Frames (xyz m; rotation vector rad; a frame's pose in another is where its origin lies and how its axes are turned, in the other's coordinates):
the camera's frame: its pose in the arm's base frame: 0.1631 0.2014 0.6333 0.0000 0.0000 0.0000
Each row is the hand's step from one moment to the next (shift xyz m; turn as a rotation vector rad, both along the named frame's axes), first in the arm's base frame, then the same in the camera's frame.
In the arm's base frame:
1: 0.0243 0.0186 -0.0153 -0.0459 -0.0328 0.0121
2: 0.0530 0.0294 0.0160 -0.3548 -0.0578 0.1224
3: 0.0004 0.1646 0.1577 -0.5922 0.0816 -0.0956
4: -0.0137 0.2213 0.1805 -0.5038 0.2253 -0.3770
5: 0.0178 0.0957 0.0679 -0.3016 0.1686 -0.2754
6: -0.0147 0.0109 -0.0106 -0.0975 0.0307 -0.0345
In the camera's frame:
1: 0.0243 0.0186 -0.0153 -0.0459 -0.0328 0.0121
2: 0.0530 0.0294 0.0160 -0.3548 -0.0578 0.1224
3: 0.0004 0.1646 0.1577 -0.5922 0.0816 -0.0956
4: -0.0137 0.2213 0.1805 -0.5038 0.2253 -0.3770
5: 0.0178 0.0957 0.0679 -0.3016 0.1686 -0.2754
6: -0.0147 0.0109 -0.0106 -0.0975 0.0307 -0.0345

